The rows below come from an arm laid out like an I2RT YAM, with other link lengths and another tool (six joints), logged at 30 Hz.
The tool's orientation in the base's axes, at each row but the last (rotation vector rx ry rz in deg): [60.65 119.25 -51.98]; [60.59 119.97 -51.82]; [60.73 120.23 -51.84]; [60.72 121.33 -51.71]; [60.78 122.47 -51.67]
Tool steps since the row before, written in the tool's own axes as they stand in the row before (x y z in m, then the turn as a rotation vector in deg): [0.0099 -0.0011 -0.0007 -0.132 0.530 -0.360]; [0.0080 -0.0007 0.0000 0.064 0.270 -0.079]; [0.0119 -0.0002 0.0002 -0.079 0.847 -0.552]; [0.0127 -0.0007 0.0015 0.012 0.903 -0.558]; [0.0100 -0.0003 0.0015 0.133 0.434 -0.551]
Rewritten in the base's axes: [-0.0059 0.0042 -0.0069 0.435 0.465 0.151]; [-0.0045 0.0031 -0.0059 0.180 0.210 -0.083]; [-0.0060 0.0048 -0.0091 0.637 0.778 0.128]; [-0.0067 0.0040 -0.0102 0.637 0.848 0.046]; [-0.0051 0.0031 -0.0082 0.185 0.682 0.099]
